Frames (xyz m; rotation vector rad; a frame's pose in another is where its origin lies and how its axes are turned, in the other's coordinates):
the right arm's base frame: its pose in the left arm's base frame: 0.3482 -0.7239 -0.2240 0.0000 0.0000 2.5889
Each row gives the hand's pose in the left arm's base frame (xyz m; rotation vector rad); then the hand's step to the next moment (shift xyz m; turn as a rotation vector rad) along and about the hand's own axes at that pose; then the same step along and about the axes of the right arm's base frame.
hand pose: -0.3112 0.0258 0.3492 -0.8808 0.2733 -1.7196
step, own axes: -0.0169 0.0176 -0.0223 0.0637 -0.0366 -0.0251
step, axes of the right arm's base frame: 0.0025 -0.0028 -0.0328 0.0153 0.0697 0.0306
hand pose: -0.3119 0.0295 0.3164 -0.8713 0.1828 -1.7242
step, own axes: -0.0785 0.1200 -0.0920 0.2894 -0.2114 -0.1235
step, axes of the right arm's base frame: -0.0353 -0.0213 -0.1653 0.1108 0.3271 0.1562
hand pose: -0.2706 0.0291 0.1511 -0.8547 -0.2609 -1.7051
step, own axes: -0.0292 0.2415 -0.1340 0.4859 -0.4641 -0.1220
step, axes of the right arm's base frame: -0.2135 0.0250 -0.1758 0.2859 0.5115 0.3508
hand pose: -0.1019 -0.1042 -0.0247 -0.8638 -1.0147 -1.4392
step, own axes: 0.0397 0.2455 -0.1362 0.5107 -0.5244 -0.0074
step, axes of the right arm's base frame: -0.2830 -0.0053 0.0160 0.3940 0.4626 0.4082
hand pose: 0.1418 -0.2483 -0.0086 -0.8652 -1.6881 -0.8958
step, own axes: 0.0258 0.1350 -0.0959 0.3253 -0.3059 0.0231
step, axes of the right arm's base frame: -0.1383 -0.0655 0.0683 0.2601 0.2562 0.2581
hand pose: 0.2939 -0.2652 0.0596 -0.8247 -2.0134 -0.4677
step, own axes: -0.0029 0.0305 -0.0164 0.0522 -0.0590 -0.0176
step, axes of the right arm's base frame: -0.0220 -0.0261 0.0067 0.0266 0.0550 0.0528
